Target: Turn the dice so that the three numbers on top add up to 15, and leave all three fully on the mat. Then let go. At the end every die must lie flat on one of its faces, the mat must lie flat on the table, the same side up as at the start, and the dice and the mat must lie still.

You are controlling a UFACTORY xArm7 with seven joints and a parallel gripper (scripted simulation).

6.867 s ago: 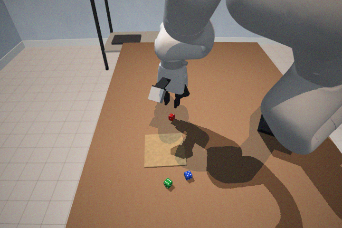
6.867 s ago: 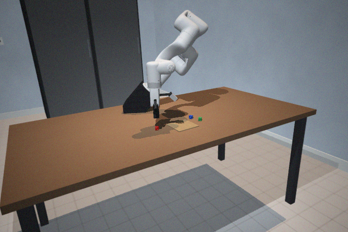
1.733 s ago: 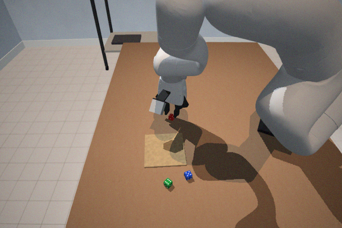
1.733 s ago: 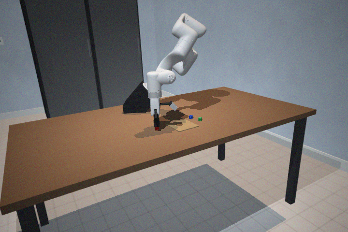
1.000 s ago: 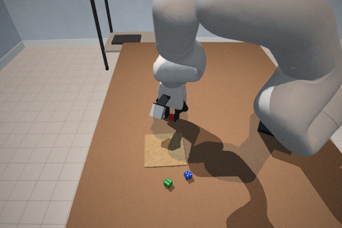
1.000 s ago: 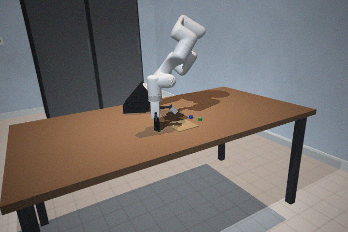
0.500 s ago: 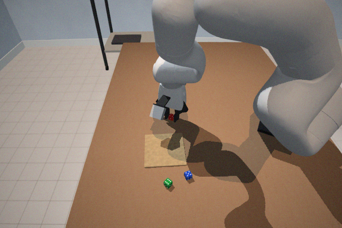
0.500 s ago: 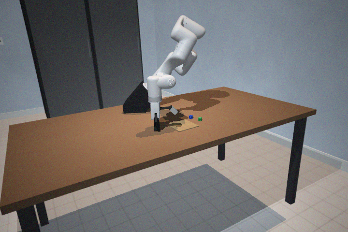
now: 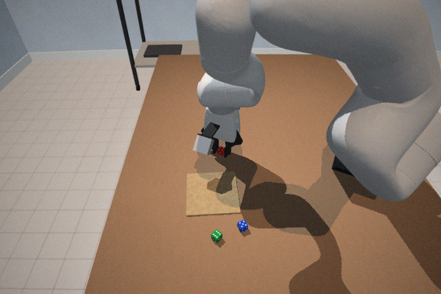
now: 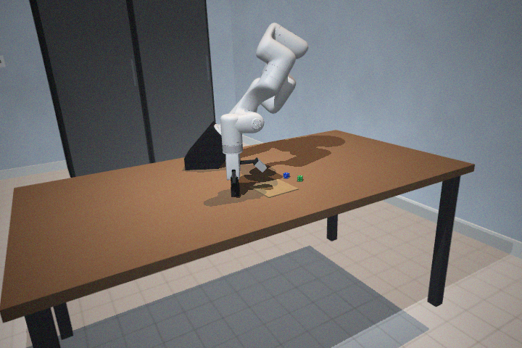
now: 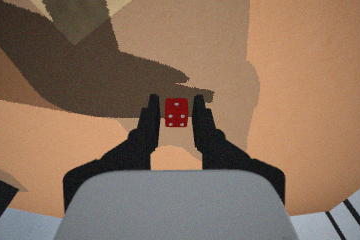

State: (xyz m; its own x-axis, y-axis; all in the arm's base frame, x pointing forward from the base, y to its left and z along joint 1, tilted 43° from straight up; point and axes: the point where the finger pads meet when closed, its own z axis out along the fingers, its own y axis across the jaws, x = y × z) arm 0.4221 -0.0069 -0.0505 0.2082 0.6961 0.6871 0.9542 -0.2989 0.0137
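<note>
Now: hand 10 mm above the red die. From my hand the other things lie so: blue die: 240 mm to the left, 110 mm behind, 10 mm below; then tan mat: 160 mm to the left, 20 mm below, 10 mm behind; then green die: 280 mm to the left, 50 mm behind, 10 mm below.
</note>
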